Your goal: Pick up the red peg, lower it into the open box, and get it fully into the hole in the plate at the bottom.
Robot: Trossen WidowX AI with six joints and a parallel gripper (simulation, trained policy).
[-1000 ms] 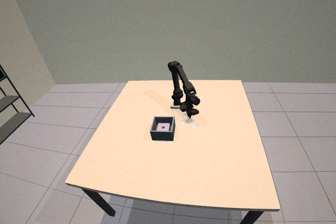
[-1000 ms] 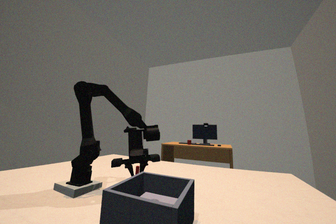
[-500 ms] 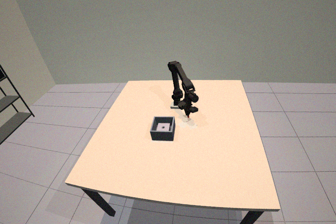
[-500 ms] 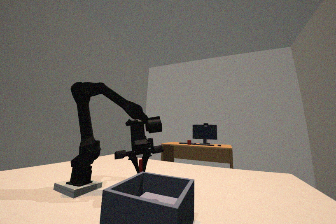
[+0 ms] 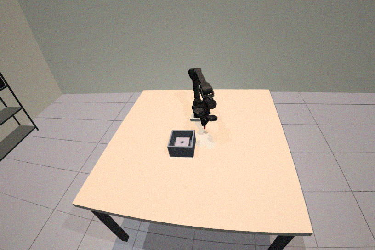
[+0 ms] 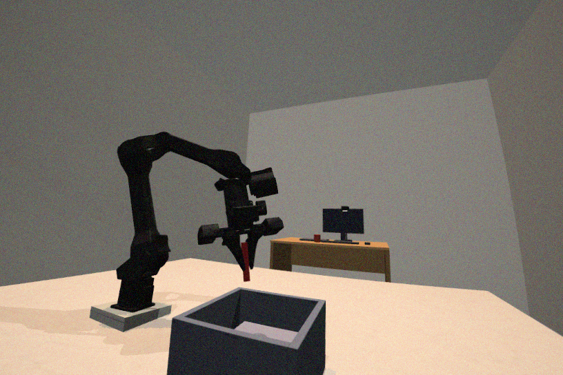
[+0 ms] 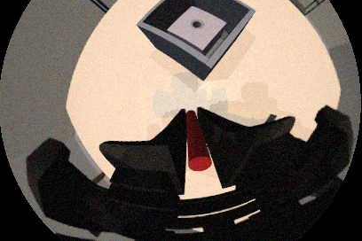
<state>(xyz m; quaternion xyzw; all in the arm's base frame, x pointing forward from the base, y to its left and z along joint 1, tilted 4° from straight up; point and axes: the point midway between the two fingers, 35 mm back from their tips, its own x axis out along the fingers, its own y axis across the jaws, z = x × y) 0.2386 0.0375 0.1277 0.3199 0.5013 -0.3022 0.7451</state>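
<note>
Now: gripper tip 80 mm short of the light plate, 150 mm to the left of it and 70 mm above it. Round my gripper tip: dark grey box (80 mm ahead, 150 mm to the right, 90 mm below); red peg (10 mm behind, 10 mm to the left, 10 mm above).
</note>
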